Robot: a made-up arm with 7 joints. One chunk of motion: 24 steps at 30 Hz.
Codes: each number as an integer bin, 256 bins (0 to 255) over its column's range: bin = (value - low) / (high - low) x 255, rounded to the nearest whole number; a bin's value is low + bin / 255 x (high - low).
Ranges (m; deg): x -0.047..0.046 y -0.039..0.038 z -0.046..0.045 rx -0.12..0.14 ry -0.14..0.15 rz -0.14..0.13
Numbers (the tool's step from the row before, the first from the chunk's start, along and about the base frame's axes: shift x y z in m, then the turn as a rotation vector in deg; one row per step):
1: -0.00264 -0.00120 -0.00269 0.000 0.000 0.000
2: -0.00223 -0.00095 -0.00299 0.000 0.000 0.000
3: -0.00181 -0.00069 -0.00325 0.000 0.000 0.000
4: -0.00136 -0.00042 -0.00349 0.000 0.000 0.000
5: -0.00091 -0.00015 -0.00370 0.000 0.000 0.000
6: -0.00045 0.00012 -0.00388 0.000 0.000 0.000
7: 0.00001 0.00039 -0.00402 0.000 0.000 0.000
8: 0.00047 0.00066 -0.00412 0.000 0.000 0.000
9: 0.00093 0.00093 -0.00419 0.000 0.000 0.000
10: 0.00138 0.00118 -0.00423 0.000 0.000 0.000
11: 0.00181 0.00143 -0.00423 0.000 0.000 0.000
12: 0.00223 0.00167 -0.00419 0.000 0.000 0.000
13: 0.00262 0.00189 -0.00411 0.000 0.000 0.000
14: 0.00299 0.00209 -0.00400 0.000 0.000 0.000
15: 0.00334 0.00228 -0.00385 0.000 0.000 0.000
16: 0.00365 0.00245 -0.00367 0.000 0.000 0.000
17: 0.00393 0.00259 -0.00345 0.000 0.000 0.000
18: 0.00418 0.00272 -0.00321 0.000 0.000 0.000
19: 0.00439 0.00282 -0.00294 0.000 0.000 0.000
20: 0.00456 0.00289 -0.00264 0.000 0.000 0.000
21: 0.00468 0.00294 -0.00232 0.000 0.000 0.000
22: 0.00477 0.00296 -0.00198 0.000 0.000 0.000
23: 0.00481 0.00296 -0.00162 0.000 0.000 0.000
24: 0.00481 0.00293 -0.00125 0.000 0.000 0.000
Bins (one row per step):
1: 122 125 121 118 123 132
2: 123 126 121 118 123 132
3: 124 127 120 118 123 132
4: 125 128 119 118 123 132
5: 126 129 119 118 123 132
6: 128 130 118 118 123 132
7: 129 130 118 118 123 132
8: 130 131 117 118 123 132
9: 131 132 117 118 123 132
10: 133 133 117 118 123 132
11: 134 134 117 118 123 132
12: 135 135 117 118 123 132
13: 136 135 117 118 123 132
14: 137 136 118 118 123 132
15: 138 137 118 118 123 132
16: 139 137 119 118 123 132
17: 140 138 119 118 123 132
18: 140 138 120 118 123 132
19: 141 138 121 118 123 132
20: 141 139 122 118 123 132
21: 142 139 122 118 123 132
22: 142 139 123 118 123 132
23: 142 139 124 118 123 132
24: 142 139 125 118 123 132

